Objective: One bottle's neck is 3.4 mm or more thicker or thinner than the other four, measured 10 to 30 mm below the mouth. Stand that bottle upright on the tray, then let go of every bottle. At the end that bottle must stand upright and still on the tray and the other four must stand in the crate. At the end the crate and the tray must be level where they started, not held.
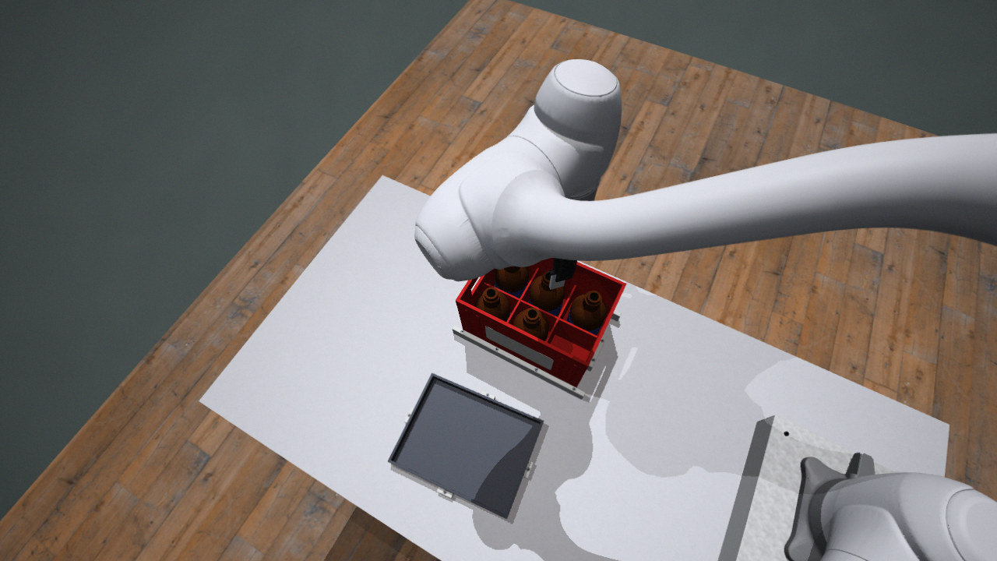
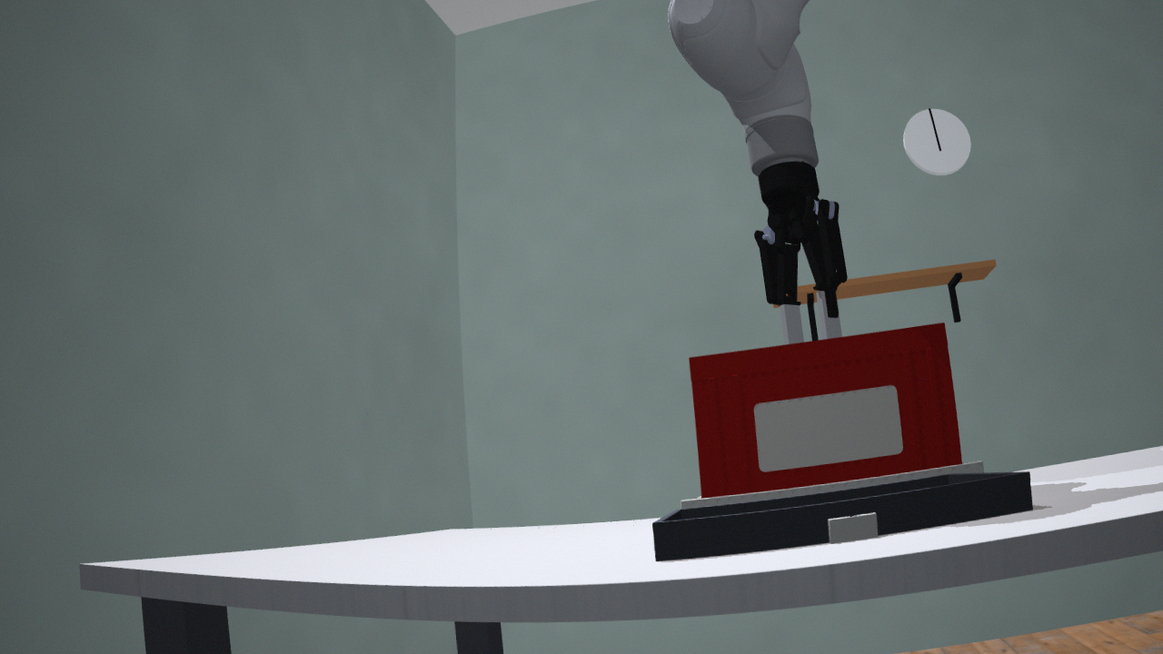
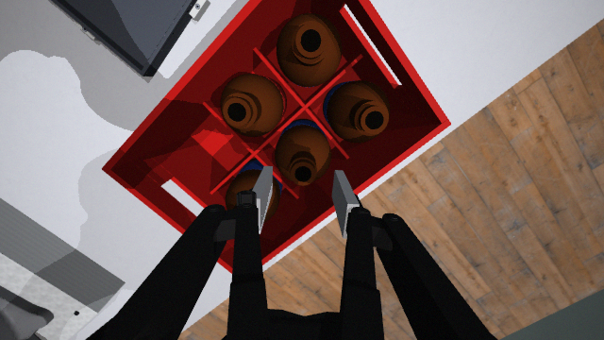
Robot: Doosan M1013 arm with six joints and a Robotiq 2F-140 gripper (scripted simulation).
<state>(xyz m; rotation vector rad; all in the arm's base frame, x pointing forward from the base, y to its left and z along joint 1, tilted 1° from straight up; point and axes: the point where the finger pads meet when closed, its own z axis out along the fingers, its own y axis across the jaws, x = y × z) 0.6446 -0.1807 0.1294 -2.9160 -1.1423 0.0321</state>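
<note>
My gripper is now 13 cm above the crate and 4 cm to the right of it. Also, from my hand: dark tray: 33 cm to the left, 20 cm below, 2 cm ahead.
</note>
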